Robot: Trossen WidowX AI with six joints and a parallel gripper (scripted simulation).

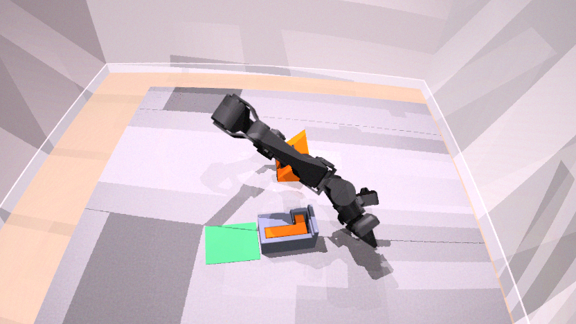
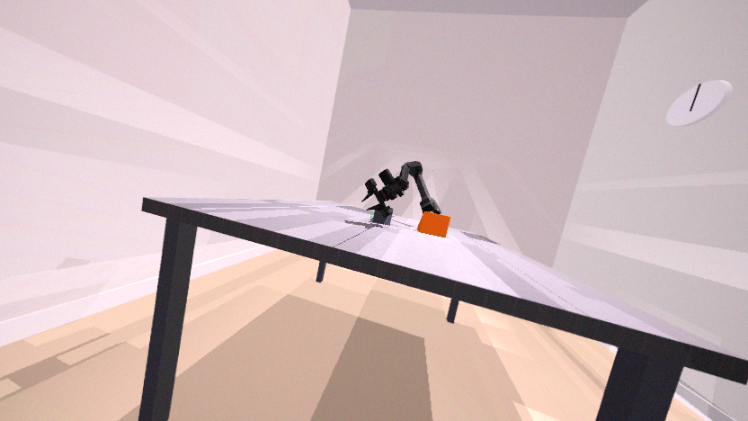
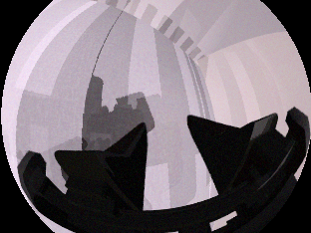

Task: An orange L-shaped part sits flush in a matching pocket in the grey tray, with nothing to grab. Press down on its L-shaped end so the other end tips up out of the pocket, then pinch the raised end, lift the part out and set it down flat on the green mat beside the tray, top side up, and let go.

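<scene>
The orange L-shaped part lies 9 cm behind my gripper tip, 20 cm to the right of it and 3 cm below it. Also, from my gripper tip: green mat: 9 cm behind, 37 cm to the right, 10 cm below.
</scene>
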